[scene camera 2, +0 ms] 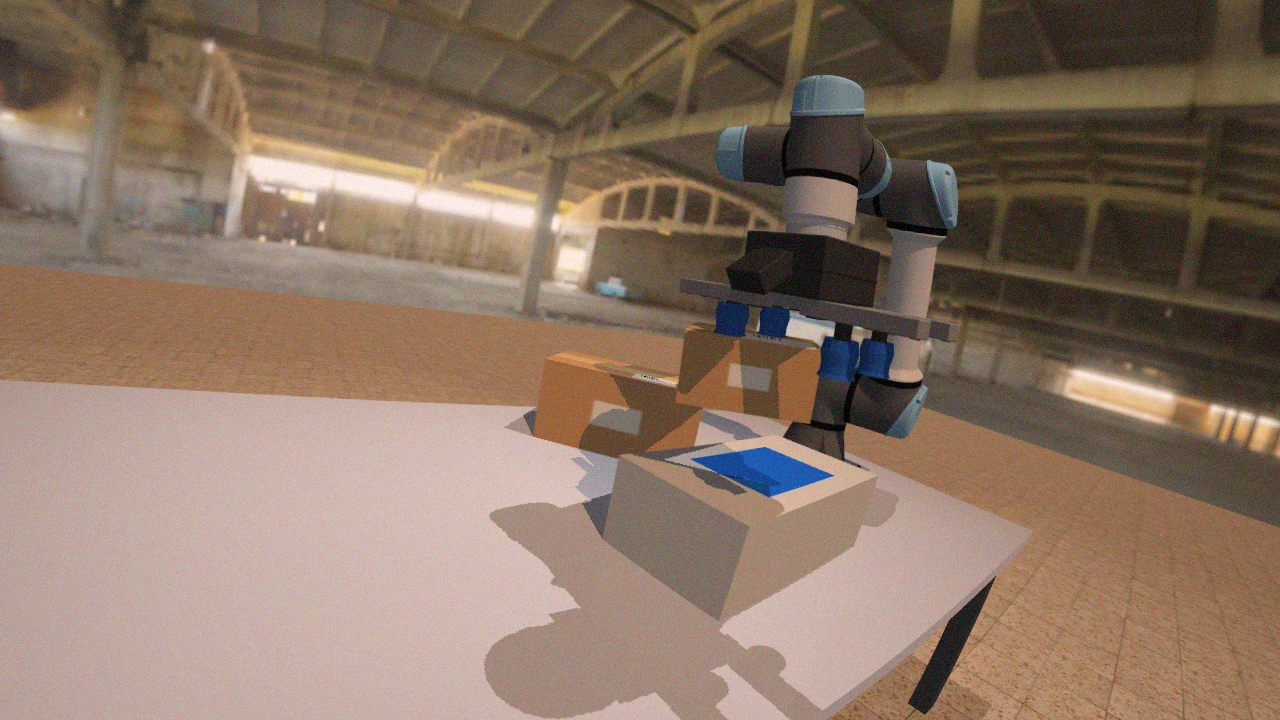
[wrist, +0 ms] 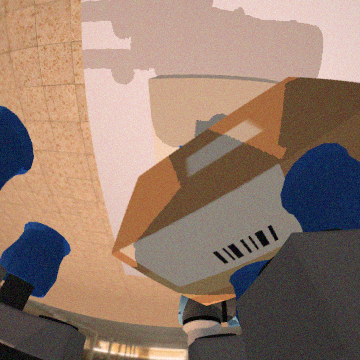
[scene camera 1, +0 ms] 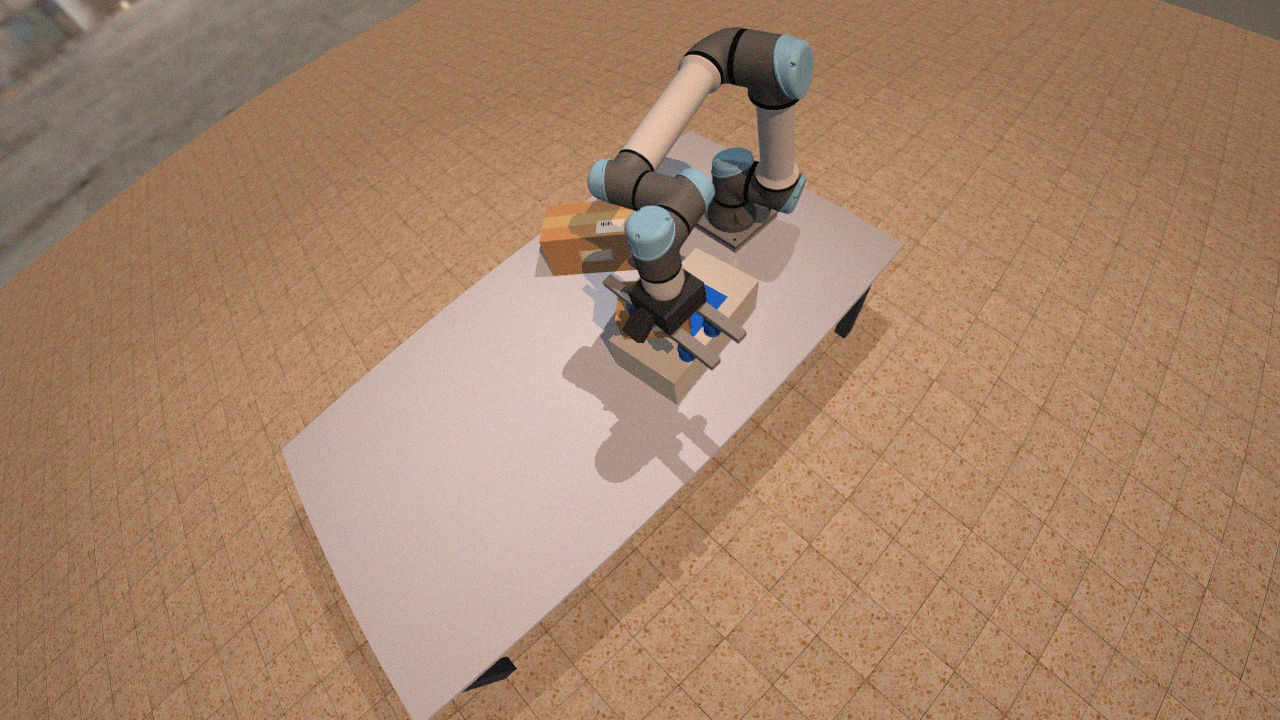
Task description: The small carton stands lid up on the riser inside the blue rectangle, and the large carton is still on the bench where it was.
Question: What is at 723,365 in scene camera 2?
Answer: A small carton.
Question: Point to a beige riser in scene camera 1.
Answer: At 656,362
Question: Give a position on a large carton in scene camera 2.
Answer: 603,406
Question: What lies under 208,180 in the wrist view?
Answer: A small carton.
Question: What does the beige riser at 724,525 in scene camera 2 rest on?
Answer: The table.
